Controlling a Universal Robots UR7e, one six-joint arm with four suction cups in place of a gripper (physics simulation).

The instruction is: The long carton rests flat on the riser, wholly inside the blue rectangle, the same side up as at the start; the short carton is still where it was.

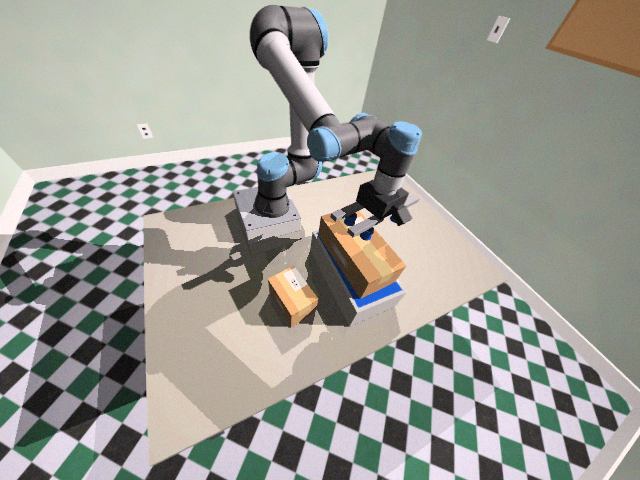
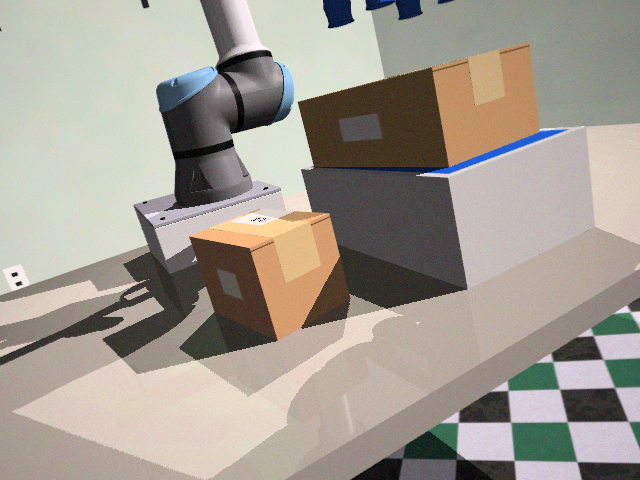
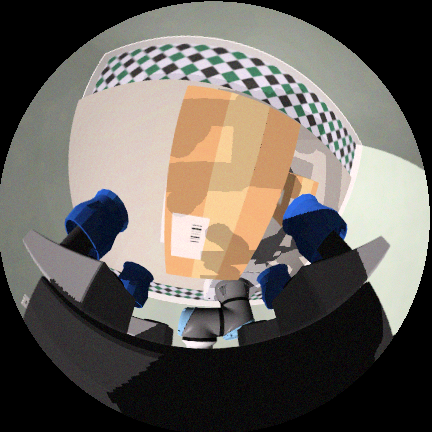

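Where they show: hand, tool point: (image 2: 397, 11) (image 3: 204, 255); arm's base, link origin: (image 1: 272, 205) (image 2: 215, 194) (image 3: 231, 287).
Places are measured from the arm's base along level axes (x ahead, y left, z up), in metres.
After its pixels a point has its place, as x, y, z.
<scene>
The long carton (image 1: 373, 258) @(0.507, 0.081, 0.131) (image 2: 398, 124) @(0.494, 0.016, 0.078) (image 3: 225, 175) @(0.473, 0.102, 0.131) rests flat on the grey-white riser (image 1: 330, 279) @(0.424, 0.003, -0.043) (image 2: 527, 206) @(0.613, 0.059, -0.034), taped top with white label facing up. The blue rectangle (image 1: 379, 296) @(0.592, 0.065, 0.028) (image 2: 506, 150) @(0.594, 0.065, 0.028) shows past the carton's near end and as a thin strip along its side facing the short carton; its far end and other long side are hidden. My gripper (image 1: 372, 222) @(0.429, 0.126, 0.210) (image 2: 379, 6) (image 3: 206, 252) @(0.429, 0.126, 0.210) is open, its cups above the carton's top and apart from it. The short carton (image 1: 292, 295) @(0.423, -0.166, 0.011) (image 2: 237, 258) @(0.443, -0.204, -0.005) (image 3: 308, 186) @(0.457, -0.162, 0.011) stands upright on the table beside the riser, label up.
The arm's base block (image 1: 266, 224) @(0.086, -0.077, -0.005) (image 2: 206, 232) @(0.091, -0.081, -0.039) stands on the table (image 1: 186, 341) @(0.329, -0.499, -0.092) (image 2: 155, 428) @(0.499, -0.347, -0.093) behind the short carton. The arm reaches over from there to the riser. A brown panel (image 1: 604, 36) is high at the right.
</scene>
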